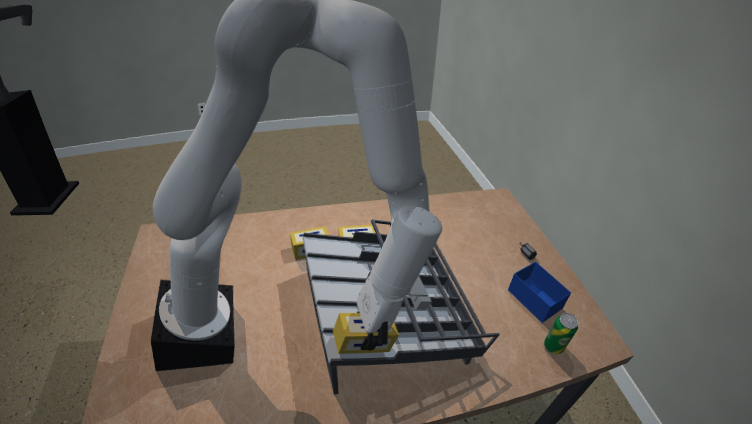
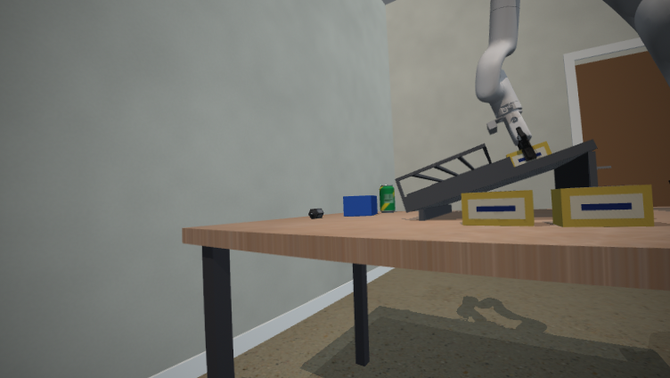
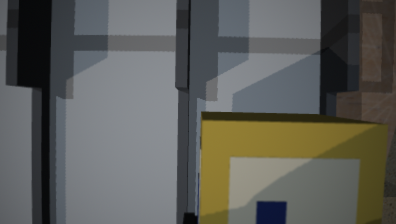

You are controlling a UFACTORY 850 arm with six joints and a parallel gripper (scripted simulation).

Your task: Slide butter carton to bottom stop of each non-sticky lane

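Right now my hand is 20 mm past the dark divider, 40 mm to the right of it and 50 mm above it. Round my hand: small black object: 600 mm ahead, 420 mm to the left, 170 mm below.
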